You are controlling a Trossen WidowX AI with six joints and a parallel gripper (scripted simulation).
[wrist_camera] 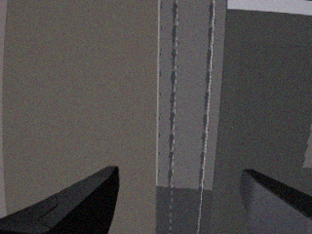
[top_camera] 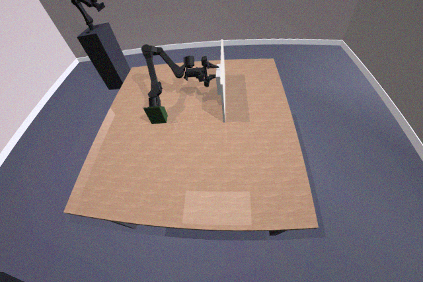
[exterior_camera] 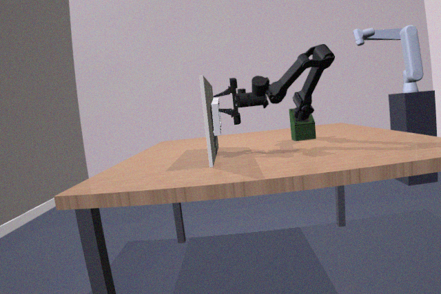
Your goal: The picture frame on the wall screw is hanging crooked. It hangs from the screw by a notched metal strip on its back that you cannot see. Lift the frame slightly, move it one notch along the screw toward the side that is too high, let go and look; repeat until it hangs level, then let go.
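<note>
Right now the picture frame is 10 mm to the right of my gripper tip and 50 mm below it. From my gripper tip the other things lie so: wall panel: 10 mm ahead, 10 mm to the left, 60 mm below.
</note>
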